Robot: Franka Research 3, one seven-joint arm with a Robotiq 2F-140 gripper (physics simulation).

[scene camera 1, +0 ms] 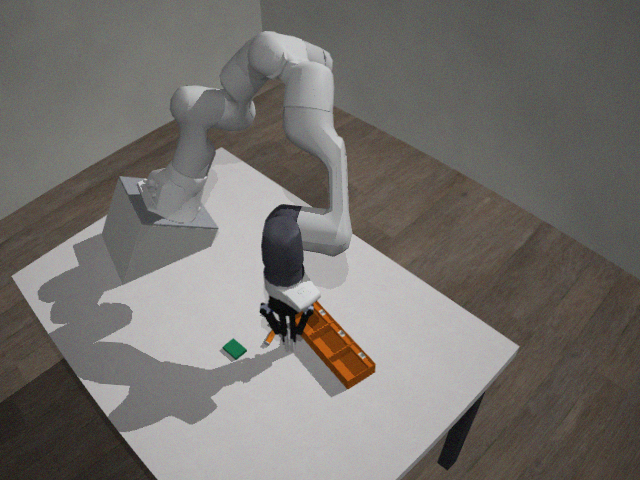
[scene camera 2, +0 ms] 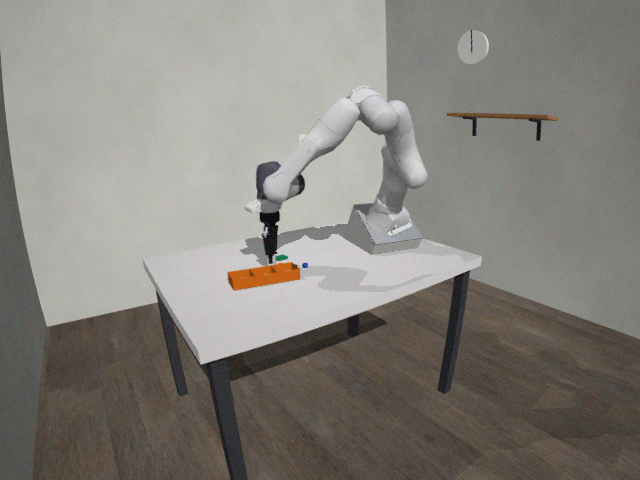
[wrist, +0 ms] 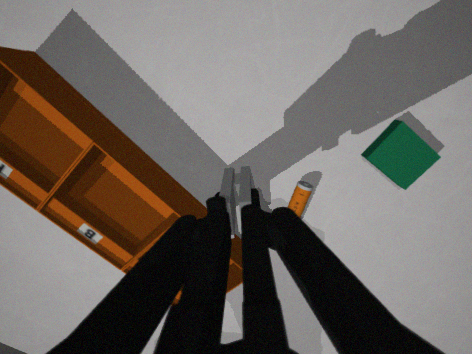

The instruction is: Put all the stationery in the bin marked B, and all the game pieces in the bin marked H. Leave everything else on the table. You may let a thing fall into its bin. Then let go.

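My gripper (scene camera 1: 288, 339) (scene camera 2: 270, 261) (wrist: 238, 180) points down beside the orange bin tray and is shut on a thin grey-and-white piece (wrist: 238, 217), mostly hidden by the fingers; its exact kind is unclear. Bin B (scene camera 1: 330, 341) (wrist: 127, 200) is the middle compartment, and bin H (scene camera 1: 352, 362) (wrist: 37, 122) is the end one. An orange cylinder (scene camera 1: 268, 337) (wrist: 301, 198) lies on the table beside the fingers, partly hidden in the wrist view. A small blue die (scene camera 2: 305, 265) lies past the tray's end in the second scene view.
A green block (scene camera 1: 234, 348) (scene camera 2: 281, 257) (wrist: 401, 156) lies on the table, beyond the orange cylinder from the tray. The orange tray (scene camera 1: 360, 379) (scene camera 2: 264, 281) (wrist: 107, 127) has raised walls close to the fingers. Its third compartment is partly covered by the gripper in the wrist view.
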